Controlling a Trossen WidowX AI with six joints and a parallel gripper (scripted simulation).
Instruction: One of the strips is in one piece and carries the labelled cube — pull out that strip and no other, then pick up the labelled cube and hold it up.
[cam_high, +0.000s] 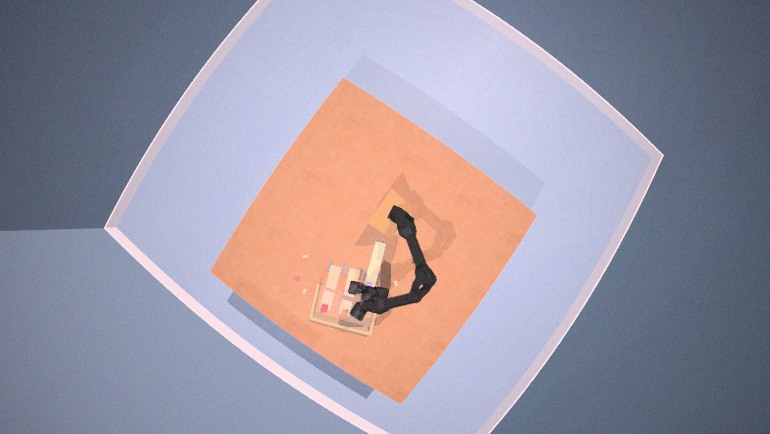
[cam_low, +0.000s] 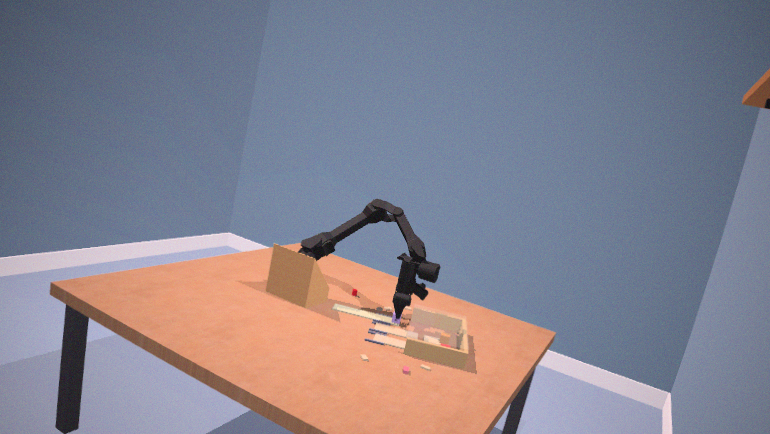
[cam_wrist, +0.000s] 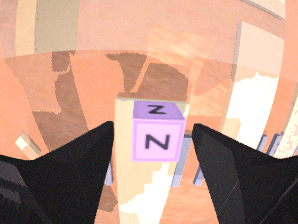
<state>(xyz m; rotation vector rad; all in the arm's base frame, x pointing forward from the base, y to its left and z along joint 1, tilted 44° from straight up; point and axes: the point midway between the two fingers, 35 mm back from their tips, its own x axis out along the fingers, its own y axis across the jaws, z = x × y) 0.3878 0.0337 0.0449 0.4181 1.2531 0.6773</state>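
The purple cube marked n lies 1 cm below my gripper tip. From my gripper tip the other things lie so: pink bit: 35 cm to the right, 14 cm ahead, 2 cm below; one-piece strip: 11 cm behind, 2 cm to the right, 2 cm below; red piece: 23 cm behind, 15 cm to the left, 2 cm below.
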